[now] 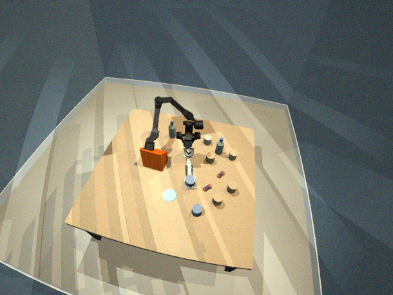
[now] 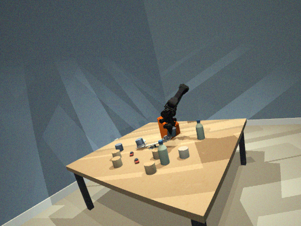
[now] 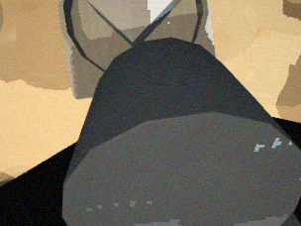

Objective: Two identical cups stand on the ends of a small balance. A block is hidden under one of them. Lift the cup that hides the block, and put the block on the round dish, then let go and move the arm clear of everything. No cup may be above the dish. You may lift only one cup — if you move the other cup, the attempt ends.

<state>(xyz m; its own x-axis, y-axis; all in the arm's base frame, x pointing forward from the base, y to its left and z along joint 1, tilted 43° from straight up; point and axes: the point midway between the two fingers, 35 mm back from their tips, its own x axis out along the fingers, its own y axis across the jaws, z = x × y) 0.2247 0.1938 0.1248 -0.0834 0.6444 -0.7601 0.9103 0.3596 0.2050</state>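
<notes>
Right now the grey block is 5 cm to the right of my gripper tip, 4 cm below it and 3 cm ahead of it. The rest, counted from my gripper tip: pale cylinder 18 cm to the left, 10 cm ahead, 9 cm below; then pale beam 16 cm to the right, 8 cm below, 8 cm ahead; then pale round dish 43 cm to the right, 12 cm below, 3 cm ahead.
</notes>
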